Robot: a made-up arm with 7 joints. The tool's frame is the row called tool. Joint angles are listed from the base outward. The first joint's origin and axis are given. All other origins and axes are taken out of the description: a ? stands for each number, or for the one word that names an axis. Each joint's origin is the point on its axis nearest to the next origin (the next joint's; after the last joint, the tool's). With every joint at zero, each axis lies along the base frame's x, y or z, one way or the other. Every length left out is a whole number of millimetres.
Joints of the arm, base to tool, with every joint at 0 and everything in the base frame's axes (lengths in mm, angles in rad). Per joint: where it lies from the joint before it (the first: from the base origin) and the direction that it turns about. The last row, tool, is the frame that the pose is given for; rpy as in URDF.
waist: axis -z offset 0 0 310
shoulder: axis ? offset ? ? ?
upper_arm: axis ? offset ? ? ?
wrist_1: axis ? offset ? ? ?
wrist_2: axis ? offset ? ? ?
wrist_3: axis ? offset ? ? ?
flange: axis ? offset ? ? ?
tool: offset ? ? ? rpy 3.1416 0 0
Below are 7 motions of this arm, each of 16 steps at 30 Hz.
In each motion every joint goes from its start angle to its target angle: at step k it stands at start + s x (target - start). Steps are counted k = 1, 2, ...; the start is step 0. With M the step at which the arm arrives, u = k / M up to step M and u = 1 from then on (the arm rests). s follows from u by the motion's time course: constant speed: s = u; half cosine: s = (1 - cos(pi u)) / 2; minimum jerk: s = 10 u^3 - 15 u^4 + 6 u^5.
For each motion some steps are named. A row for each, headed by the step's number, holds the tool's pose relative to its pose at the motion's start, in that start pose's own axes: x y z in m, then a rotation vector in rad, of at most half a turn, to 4 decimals.
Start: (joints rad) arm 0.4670 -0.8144 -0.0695 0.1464 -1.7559 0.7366 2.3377
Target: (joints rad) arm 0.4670 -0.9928 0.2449 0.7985 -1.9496 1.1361 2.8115
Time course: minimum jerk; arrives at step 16
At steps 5, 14, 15, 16:
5: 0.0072 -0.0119 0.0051 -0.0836 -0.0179 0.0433
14: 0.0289 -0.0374 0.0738 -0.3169 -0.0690 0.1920
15: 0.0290 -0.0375 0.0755 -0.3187 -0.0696 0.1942
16: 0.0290 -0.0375 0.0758 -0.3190 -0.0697 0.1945

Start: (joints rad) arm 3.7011 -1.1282 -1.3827 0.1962 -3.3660 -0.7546 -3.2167
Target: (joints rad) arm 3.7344 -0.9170 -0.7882 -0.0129 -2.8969 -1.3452 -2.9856
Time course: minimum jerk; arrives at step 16
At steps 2, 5, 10, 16:
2: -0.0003 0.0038 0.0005 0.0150 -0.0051 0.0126
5: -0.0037 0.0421 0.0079 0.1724 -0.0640 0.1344
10: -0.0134 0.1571 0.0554 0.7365 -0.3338 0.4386
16: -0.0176 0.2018 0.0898 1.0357 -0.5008 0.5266

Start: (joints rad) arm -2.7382 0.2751 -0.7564 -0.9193 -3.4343 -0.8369 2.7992
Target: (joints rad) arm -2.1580 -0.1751 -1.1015 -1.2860 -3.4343 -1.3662 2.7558
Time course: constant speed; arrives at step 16
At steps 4, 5, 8, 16:
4: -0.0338 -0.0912 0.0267 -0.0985 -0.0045 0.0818
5: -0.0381 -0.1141 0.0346 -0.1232 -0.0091 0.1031
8: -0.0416 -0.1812 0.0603 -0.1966 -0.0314 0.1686
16: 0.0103 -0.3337 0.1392 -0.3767 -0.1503 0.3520

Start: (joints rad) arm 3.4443 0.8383 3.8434 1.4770 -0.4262 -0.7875 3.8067
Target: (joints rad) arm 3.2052 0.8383 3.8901 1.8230 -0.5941 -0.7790 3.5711
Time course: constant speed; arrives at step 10
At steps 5, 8, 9, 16:
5: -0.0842 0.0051 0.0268 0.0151 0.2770 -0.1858
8: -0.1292 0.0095 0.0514 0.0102 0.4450 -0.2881
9: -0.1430 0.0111 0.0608 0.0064 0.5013 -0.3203
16: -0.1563 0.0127 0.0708 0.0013 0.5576 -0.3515

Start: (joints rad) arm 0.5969 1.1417 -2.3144 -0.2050 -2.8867 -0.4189 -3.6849
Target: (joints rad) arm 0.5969 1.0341 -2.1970 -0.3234 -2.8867 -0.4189 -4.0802
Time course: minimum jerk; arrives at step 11
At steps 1, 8, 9, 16:
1: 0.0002 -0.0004 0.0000 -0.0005 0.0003 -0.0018
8: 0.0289 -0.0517 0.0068 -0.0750 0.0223 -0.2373
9: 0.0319 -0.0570 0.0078 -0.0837 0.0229 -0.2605
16: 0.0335 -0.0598 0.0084 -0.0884 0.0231 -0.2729

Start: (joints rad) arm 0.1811 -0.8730 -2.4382 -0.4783 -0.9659 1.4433 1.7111
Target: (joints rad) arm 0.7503 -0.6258 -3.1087 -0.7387 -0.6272 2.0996 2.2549
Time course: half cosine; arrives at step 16
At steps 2, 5, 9, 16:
2: 0.0083 -0.0010 0.0110 -0.0050 -0.0115 0.0149
5: 0.0442 -0.0076 0.0669 -0.0308 -0.0685 0.0860
9: 0.0920 -0.0296 0.1885 -0.0946 -0.1867 0.2233
16: 0.1027 -0.0633 0.3185 -0.1818 -0.3043 0.3534

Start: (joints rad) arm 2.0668 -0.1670 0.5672 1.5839 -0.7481 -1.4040 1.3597
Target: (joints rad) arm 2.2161 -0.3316 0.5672 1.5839 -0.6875 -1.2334 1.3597
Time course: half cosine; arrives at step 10
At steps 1, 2, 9, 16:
1: 0.0002 0.0021 -0.0015 0.0010 0.0000 0.0001
2: 0.0006 0.0081 -0.0056 0.0040 0.0000 0.0002
9: 0.0013 0.0887 -0.0470 0.0414 0.0088 0.0044
16: 0.0012 0.0911 -0.0479 0.0424 0.0093 0.0045

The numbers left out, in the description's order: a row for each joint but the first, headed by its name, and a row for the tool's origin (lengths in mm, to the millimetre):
shoulder: axis +y, xyz 0 -11 0
upper_arm: axis -z, xyz 0 0 416
wrist_1: axis +y, xyz 0 -12 0
wrist_2: axis -z, xyz 0 0 252
wrist_3: axis +y, xyz 0 0 0
flange: axis -z, xyz 0 0 89
tool: xyz 0 0 0

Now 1 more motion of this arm.
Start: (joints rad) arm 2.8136 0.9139 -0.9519 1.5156 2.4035 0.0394 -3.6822
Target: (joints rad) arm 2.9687 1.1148 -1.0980 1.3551 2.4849 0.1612 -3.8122
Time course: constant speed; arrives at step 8
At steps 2, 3, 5, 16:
2: -0.0263 -0.0055 -0.0016 -0.0528 0.0289 -0.0738
3: -0.0399 -0.0079 -0.0018 -0.0802 0.0439 -0.1115
5: -0.0682 -0.0121 -0.0007 -0.1366 0.0751 -0.1884
16: -0.1128 -0.0160 0.0043 -0.2258 0.1250 -0.3072

